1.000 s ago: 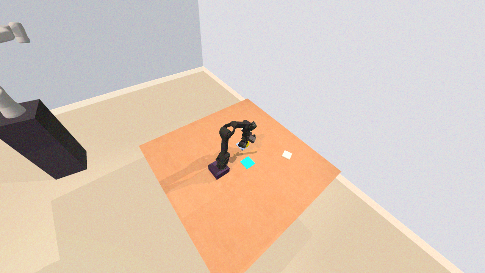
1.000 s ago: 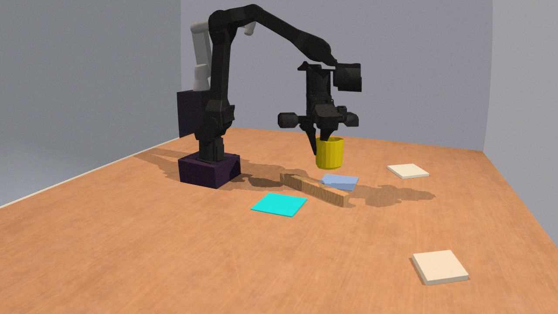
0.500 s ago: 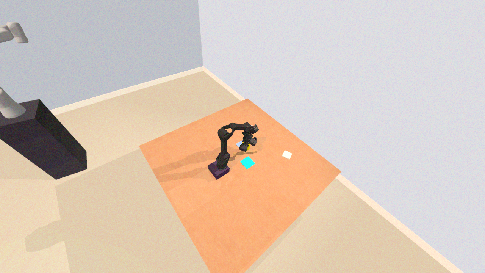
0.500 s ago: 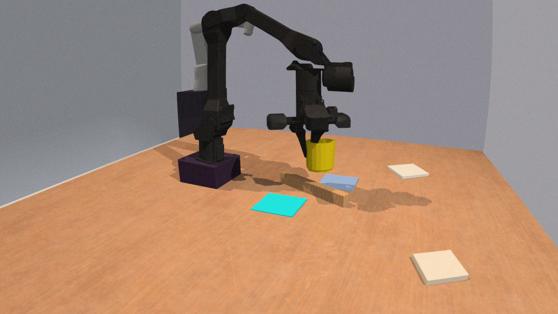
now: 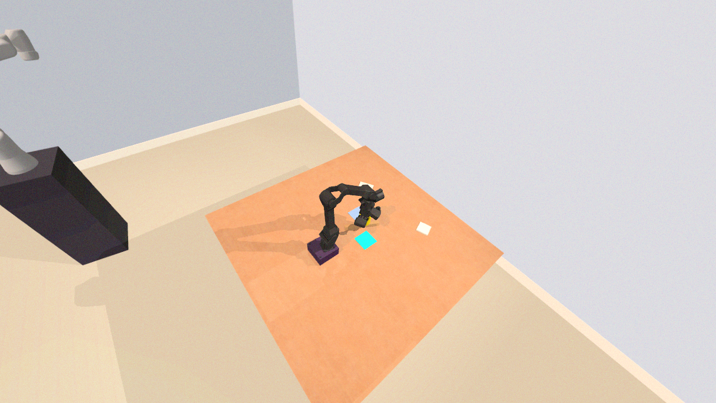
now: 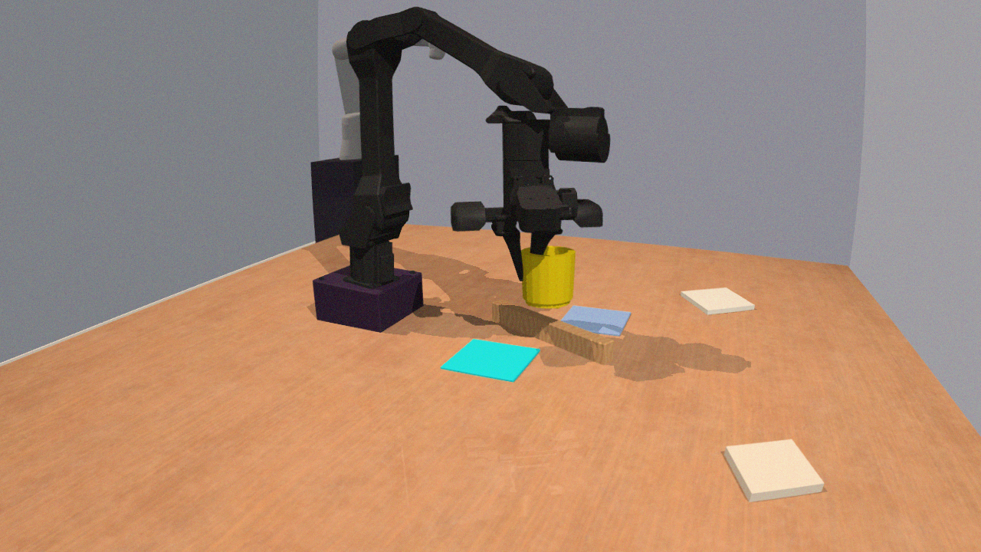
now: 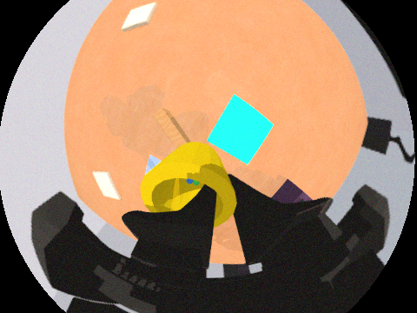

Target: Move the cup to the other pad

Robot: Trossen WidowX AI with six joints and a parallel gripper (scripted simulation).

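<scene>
Now: the cyan pad 10 cm below my gripper tip, 6 cm to the right of it and 1 cm behind it. Also, from my gripper tip: yellow cup 2 cm to the left, 2 cm ahead; pale blue pad 13 cm to the left, 10 cm below, 5 cm ahead; wooden bar 9 cm below, 3 cm to the left, 2 cm ahead.
</scene>
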